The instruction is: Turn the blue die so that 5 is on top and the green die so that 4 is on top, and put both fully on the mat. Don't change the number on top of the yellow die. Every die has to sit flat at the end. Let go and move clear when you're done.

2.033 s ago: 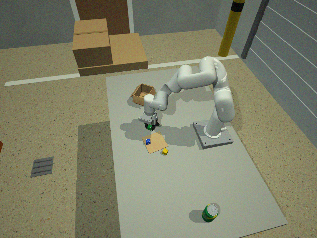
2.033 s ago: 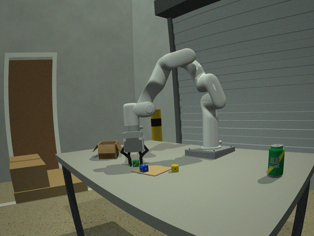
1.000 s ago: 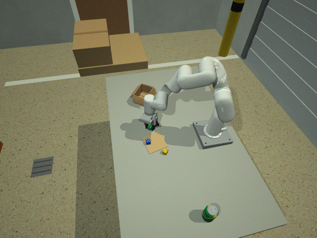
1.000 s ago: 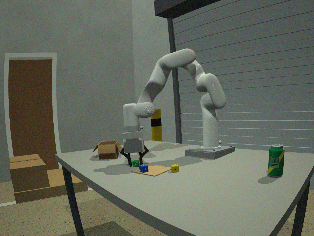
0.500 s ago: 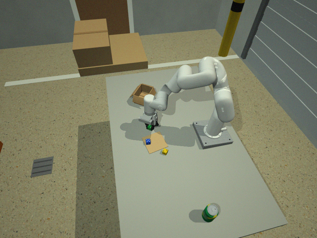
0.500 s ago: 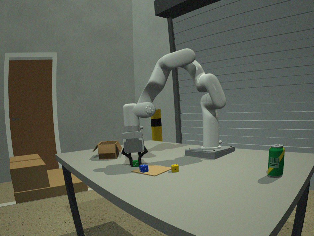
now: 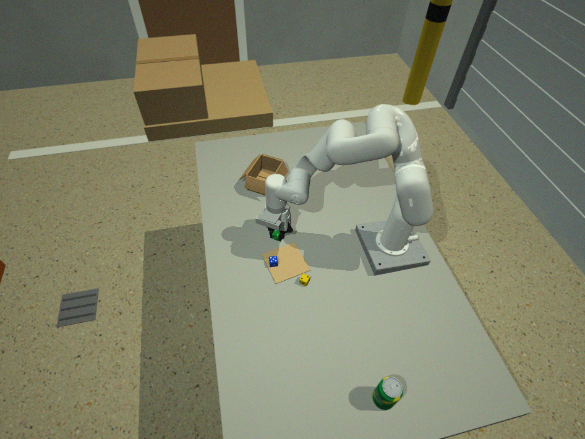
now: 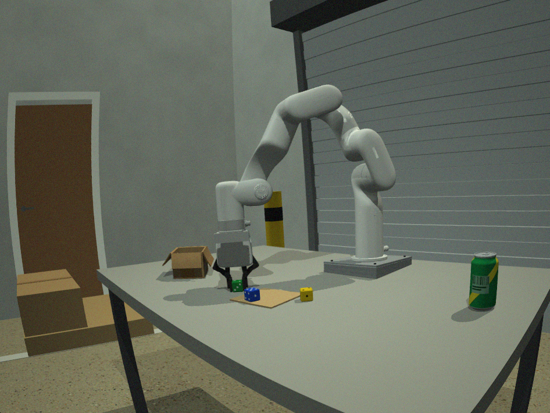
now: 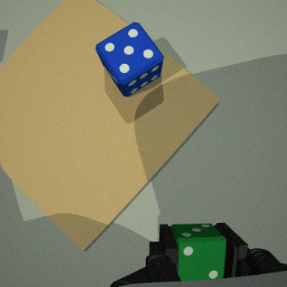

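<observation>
The yellow die lies 220 mm to the left of my hand, 50 mm behind it and 10 mm below it. From my hand the other things lie so: green die 10 mm below; cardboard mat 120 mm to the left, 20 mm below; blue die 120 mm to the left, 40 mm ahead.
</observation>
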